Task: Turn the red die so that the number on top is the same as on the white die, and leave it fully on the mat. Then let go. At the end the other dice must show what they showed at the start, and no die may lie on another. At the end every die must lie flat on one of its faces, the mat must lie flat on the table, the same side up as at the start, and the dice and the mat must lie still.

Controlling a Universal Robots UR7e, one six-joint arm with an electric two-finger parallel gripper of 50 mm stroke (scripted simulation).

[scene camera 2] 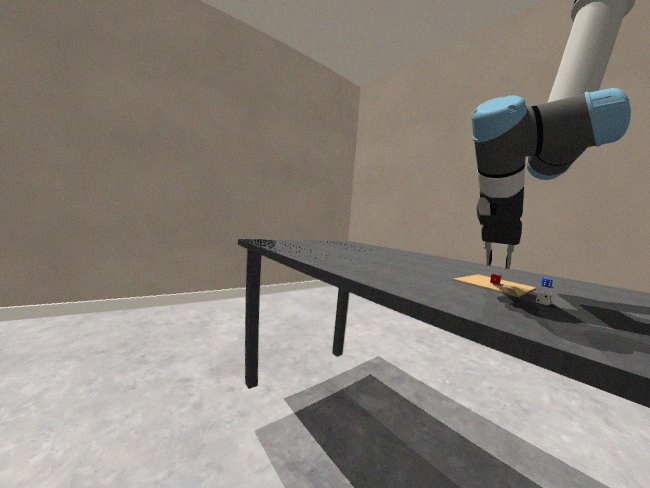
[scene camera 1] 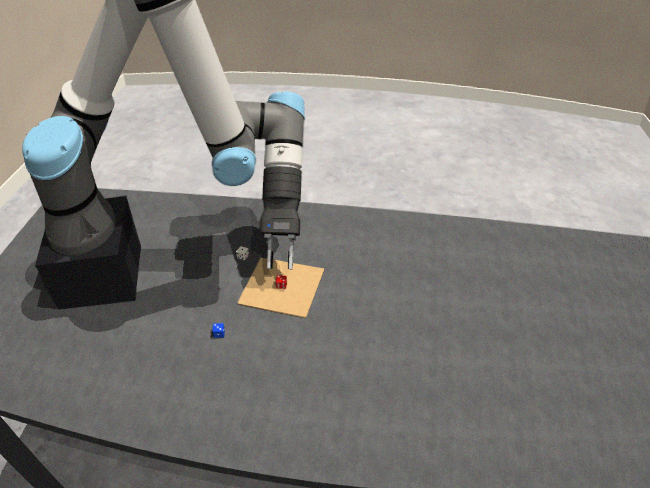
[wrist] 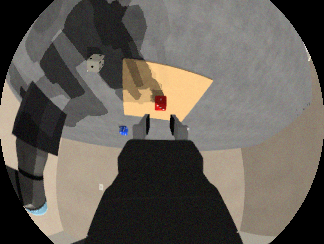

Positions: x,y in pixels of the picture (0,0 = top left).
Scene:
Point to a tan mat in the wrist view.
142,80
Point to a tan mat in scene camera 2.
506,287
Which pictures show my gripper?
Scene camera 2, scene camera 1 and the wrist view: all of them.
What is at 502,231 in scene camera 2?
My gripper.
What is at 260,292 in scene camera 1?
A tan mat.

